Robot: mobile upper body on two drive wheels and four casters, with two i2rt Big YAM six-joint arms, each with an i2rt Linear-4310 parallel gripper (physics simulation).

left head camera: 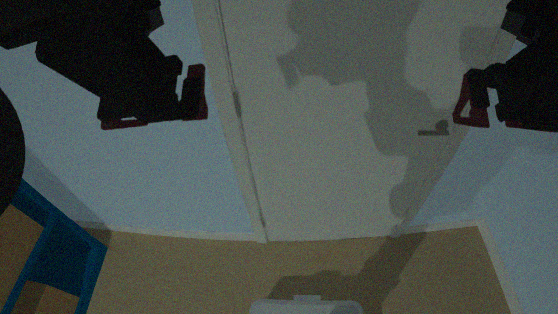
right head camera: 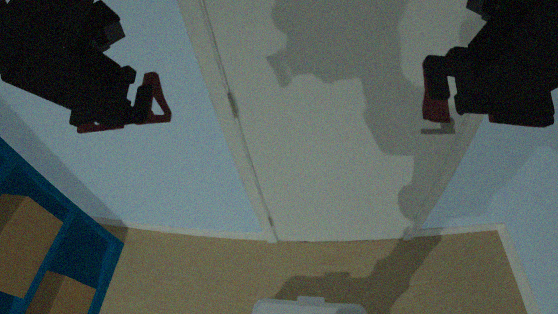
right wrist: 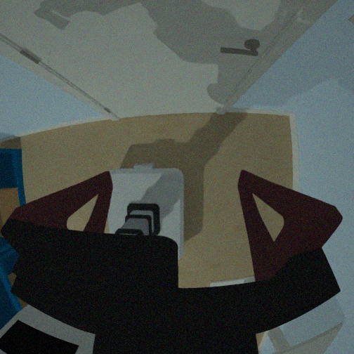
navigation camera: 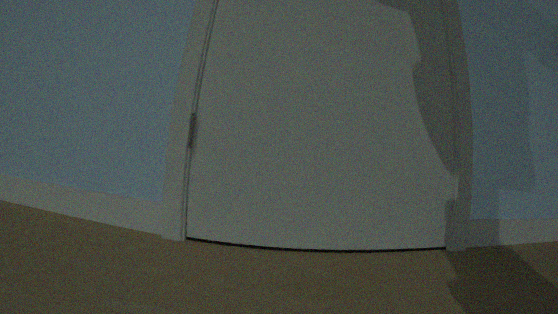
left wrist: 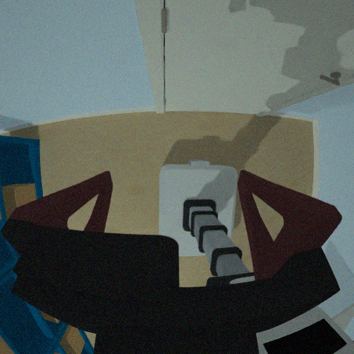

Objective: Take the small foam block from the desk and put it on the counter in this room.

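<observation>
My left gripper is open, with no object between its fingers. My right gripper is also open, with no object between its fingers. Both hang in the air in front of the robot, apart from each other. The small foam block does not show in any view, and no counter can be made out. A pale flat panel shows partly at the lower right of the right wrist view; I cannot tell whether it is the desk.
A closed grey-white door with a dark handle stands ahead, between blue walls. A blue shelf unit with brown boxes stands at the left. The robot's pale base is below.
</observation>
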